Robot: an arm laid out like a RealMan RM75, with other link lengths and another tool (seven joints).
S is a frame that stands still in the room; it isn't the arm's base.
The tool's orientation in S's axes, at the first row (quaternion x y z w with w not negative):
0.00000 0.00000 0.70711 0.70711
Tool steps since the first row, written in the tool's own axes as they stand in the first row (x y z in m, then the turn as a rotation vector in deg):
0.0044 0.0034 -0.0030 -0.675 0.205 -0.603
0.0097 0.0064 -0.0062 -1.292 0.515 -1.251
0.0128 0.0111 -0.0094 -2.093 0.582 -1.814
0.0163 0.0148 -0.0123 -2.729 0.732 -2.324
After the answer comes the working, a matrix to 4 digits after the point.
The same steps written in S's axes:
-0.0034 0.0044 -0.0030 -0.205 -0.675 -0.603
-0.0064 0.0097 -0.0062 -0.515 -1.292 -1.251
-0.0111 0.0128 -0.0094 -0.582 -2.093 -1.814
-0.0148 0.0163 -0.0123 -0.732 -2.729 -2.324

The tool's axes in the first row as the columns of a matrix, in S's axes (rounded; the answer above uses it unrounded):
0.0000 -1.0000 0.0000
1.0000 0.0000 0.0000
0.0000 0.0000 1.0000

